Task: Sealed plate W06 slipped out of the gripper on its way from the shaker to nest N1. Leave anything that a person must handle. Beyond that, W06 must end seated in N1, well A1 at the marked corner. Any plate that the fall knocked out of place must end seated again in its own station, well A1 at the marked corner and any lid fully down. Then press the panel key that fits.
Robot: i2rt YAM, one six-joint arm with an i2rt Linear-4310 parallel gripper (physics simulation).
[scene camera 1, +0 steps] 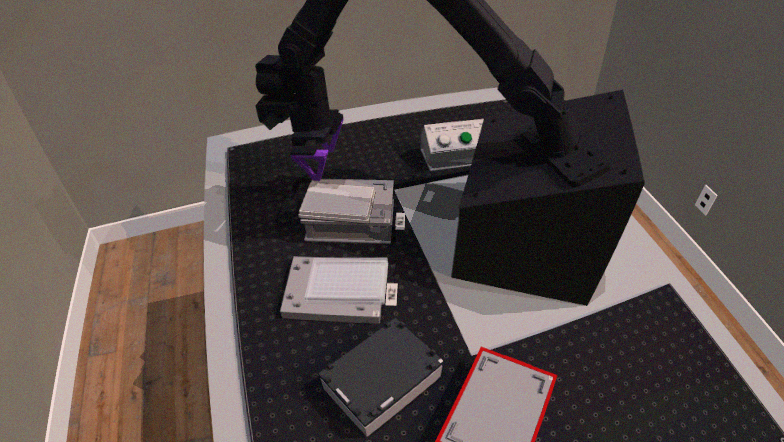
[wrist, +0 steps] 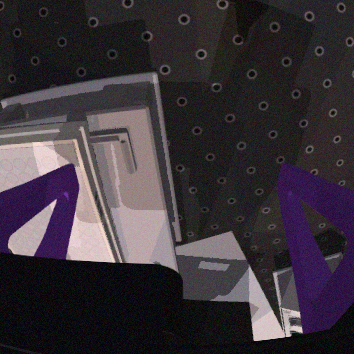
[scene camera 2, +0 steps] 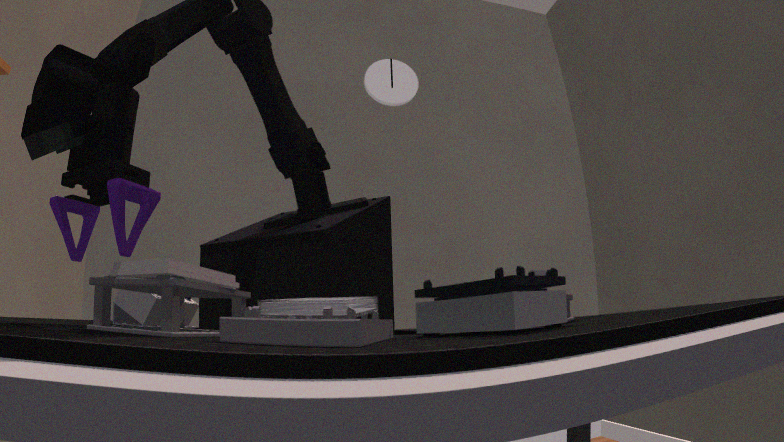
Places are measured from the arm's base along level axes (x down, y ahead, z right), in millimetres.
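Pixels of known places: gripper, fingertip midpoint: (scene camera 1: 323, 165) (wrist: 177, 174) (scene camera 2: 99, 259); arm's base, origin of the base link: (scene camera 1: 563, 150) (scene camera 2: 316, 214).
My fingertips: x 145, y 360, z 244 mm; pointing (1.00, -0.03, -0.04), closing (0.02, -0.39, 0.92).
Observation:
For each thing: its middle in the pictures, then the offset to it from my fingertips. "spot": a spot on its surface instead.
- pale plate, body centre: (wrist: 45, 218) (scene camera 2: 178, 276) (scene camera 1: 337, 201) dx +14, dy -12, dz -98 mm
- N1, body centre: (wrist: 89, 200) (scene camera 2: 174, 307) (scene camera 1: 349, 209) dx +48, dy -34, dz -87 mm
- clear well plate, body centre: (scene camera 2: 323, 302) (scene camera 1: 346, 278) dx +39, dy +2, dz -260 mm
- nest N2, body centre: (scene camera 2: 317, 325) (scene camera 1: 333, 286) dx +62, dy +25, dz -253 mm
- dark-topped box, surface spot: (scene camera 2: 483, 284) spot: dx +27, dy +41, dz -413 mm
- red-edged pad, surface spot: (scene camera 1: 499, 400) spot: dx +38, dy -159, dz -528 mm
- key panel, body centre: (wrist: 312, 323) (scene camera 2: 161, 304) (scene camera 1: 472, 139) dx +36, dy -342, dz +60 mm
A pale plate (scene camera 1: 337, 202) (scene camera 2: 164, 269) (wrist: 30, 160), its label not readable now, lies on the raised stand N1 (scene camera 1: 384, 200) (scene camera 2: 175, 296) (wrist: 145, 225). It is shifted to the stand's left end in scene view 1, away from the corner bracket, and looks tilted in scene view 2. My gripper (scene camera 1: 322, 167) (scene camera 2: 101, 257) (wrist: 177, 174) is open and empty, above the stand's back side. In the wrist view its left finger overlaps the plate and its right finger is over the mat. A clear well plate (scene camera 1: 346, 278) (scene camera 2: 318, 305) lies on nest N2 (scene camera 1: 299, 307) (scene camera 2: 285, 329).
A dark-topped box (scene camera 1: 384, 367) (scene camera 2: 483, 284) stands turned in front of N2. A red-edged pad (scene camera 1: 499, 400) with corner brackets is beside it. The key panel (scene camera 1: 451, 159) shows a white and a green key and is partly hidden by the black robot base (scene camera 1: 538, 241) (scene camera 2: 329, 263).

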